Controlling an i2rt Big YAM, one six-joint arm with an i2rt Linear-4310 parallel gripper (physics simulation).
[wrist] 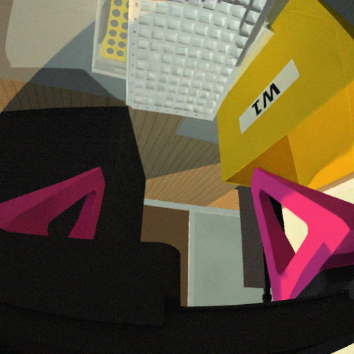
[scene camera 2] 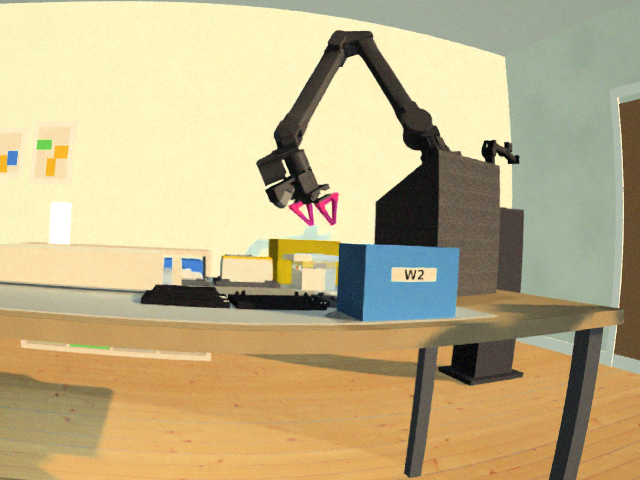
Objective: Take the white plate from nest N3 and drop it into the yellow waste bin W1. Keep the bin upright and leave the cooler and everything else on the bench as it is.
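Frame: origin at the arm's base, x ahead, y left, z up, level; metres.
Seen in the pictures: gripper, fingertip midpoint: (scene camera 2: 322,225); arm's base, origin of the base link: (scene camera 2: 441,168).
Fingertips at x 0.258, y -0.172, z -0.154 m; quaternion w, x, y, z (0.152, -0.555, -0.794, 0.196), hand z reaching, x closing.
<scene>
Offsets run from my fingertips to a thing's top centre. "spot": to the spot under its first point.
The white plate {0.029 m ahead, 0.006 m left, 0.078 m down} (scene camera 2: 302,256) (wrist: 185,60), with a grid of square wells, is outside the yellow waste bin W1 {0.012 m ahead, 0.143 m right, 0.041 m down} (scene camera 2: 278,258) (wrist: 240,155), against or close in front of its labelled wall. It is on or just above a small white box {0.023 m ahead, 0.015 m left, 0.092 m down} (scene camera 2: 310,279) (wrist: 111,72); contact cannot be told. The bin stands upright and its interior shows partly in the wrist view. My gripper (scene camera 2: 321,224) (wrist: 177,175) is open and empty, with its pink fingers above the bin and the plate. Nest N3 cannot be made out.
The blue bin W2 {0.006 m ahead, 0.498 m left, 0.041 m down} (scene camera 2: 408,294) stands at the front right. Two low black holders {0.366 m ahead, 0.369 m left, 0.135 m down} (scene camera 2: 185,296) {spot: 0.193 m ahead, 0.410 m left, 0.149 m down} (scene camera 2: 279,301) lie left of it. A white box with a yellow top edge {0.195 m ahead, 0.017 m right, 0.084 m down} (scene camera 2: 246,268) stands behind them. A long pale unit {0.631 m ahead, 0.176 m left, 0.078 m down} (scene camera 2: 93,266) is at the left. The dark arm pedestal (scene camera 2: 467,227) is behind W2.
</scene>
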